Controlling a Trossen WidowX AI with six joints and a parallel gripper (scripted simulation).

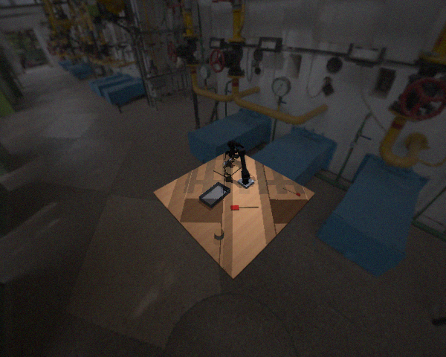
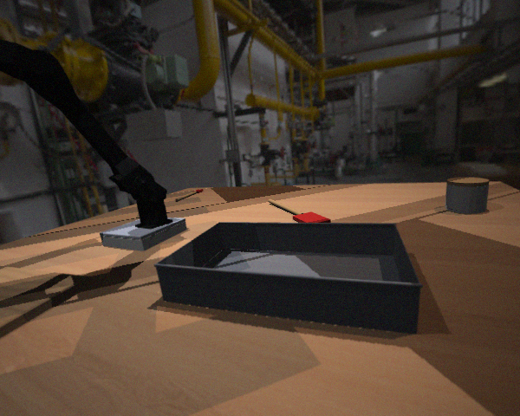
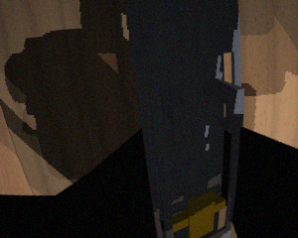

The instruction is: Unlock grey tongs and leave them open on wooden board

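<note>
Now: gripper tip 7 cm above the wooden board, 6 cm short of it and 2 cm to the right of it. From my gripper tip the other things lie so: roasting tin: 49 cm ahead, 32 cm to the left, 5 cm below; red-headed spatula: 62 cm to the left, 37 cm ahead, 7 cm below; yellow lock piece: 3 cm above, 1 cm ahead.
</note>
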